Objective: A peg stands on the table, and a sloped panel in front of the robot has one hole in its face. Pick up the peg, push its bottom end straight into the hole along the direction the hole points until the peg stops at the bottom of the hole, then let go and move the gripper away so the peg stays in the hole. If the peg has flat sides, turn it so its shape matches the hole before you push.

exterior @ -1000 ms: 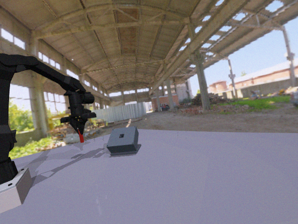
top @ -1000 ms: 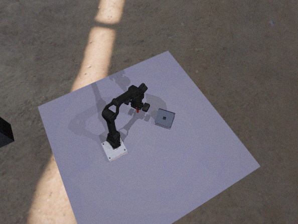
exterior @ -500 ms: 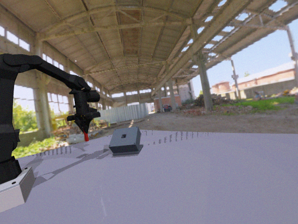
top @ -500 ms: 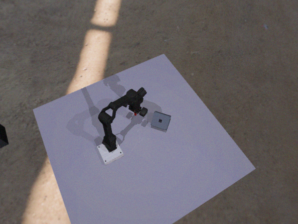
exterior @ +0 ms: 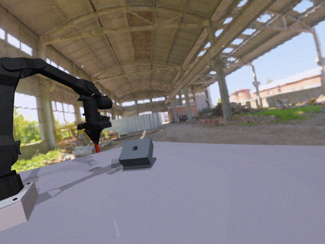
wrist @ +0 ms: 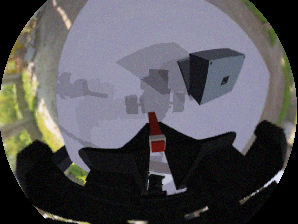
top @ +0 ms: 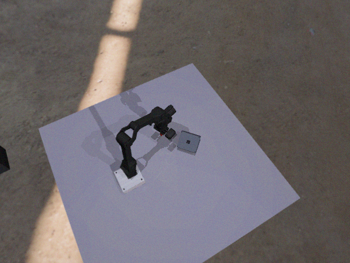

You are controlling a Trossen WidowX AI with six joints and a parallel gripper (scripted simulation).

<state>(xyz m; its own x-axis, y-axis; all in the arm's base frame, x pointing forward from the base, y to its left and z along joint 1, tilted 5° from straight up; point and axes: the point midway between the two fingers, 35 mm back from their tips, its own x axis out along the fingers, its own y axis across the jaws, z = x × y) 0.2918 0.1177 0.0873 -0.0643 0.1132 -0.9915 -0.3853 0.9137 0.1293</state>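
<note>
My gripper tip is 14 cm short of the grey sloped panel, 12 cm to the left of it and 7 cm above it. Also, from my gripper tip: red peg (2 cm above).
</note>
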